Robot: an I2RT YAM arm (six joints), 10 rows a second.
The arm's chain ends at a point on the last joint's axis. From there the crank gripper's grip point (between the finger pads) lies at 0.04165 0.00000 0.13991 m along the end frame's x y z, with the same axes.
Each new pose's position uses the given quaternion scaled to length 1; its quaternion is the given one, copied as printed.
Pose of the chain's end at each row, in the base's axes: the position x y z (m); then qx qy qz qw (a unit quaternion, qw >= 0):
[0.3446 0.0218 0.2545 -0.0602 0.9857 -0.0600 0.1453]
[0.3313 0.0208 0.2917 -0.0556 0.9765 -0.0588 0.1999]
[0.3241 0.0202 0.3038 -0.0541 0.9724 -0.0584 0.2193]
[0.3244 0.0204 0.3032 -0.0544 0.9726 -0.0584 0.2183]
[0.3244 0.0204 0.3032 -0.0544 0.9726 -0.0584 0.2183]
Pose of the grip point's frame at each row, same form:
[0.3461 0.0020 0.1099 -0.0602 0.9857 -0.0600 0.1453]
[0.3488 0.0023 0.1480 -0.0556 0.9765 -0.0588 0.1999]
[0.3473 0.0022 0.1608 -0.0541 0.9724 -0.0584 0.2193]
[0.3473 0.0024 0.1602 -0.0544 0.9726 -0.0584 0.2183]
[0.3473 0.0024 0.1602 -0.0544 0.9726 -0.0584 0.2183]

